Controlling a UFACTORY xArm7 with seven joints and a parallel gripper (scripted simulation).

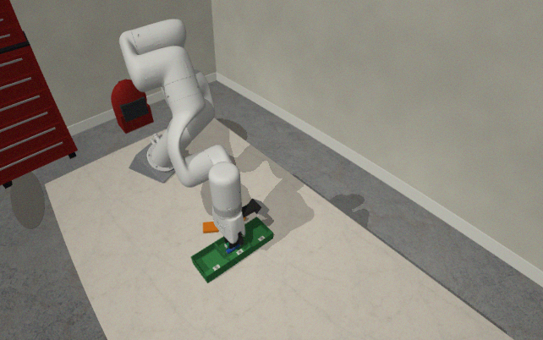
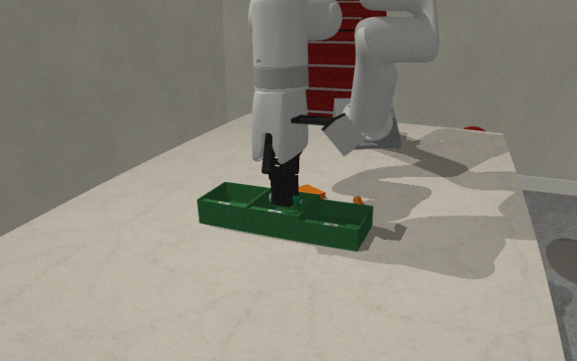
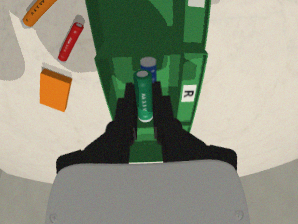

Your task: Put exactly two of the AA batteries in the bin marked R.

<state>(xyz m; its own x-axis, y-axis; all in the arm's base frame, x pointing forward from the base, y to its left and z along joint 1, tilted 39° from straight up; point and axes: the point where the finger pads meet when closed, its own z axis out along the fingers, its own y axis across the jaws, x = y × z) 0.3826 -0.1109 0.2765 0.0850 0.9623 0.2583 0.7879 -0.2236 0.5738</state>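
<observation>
Now: the green AA battery 2 cm below my hand. Round my hand: red battery (6 cm behind, 5 cm to the left, 5 cm below); green three-part bin tray (1 cm ahead, 4 cm below); blue battery (4 cm below).
</observation>
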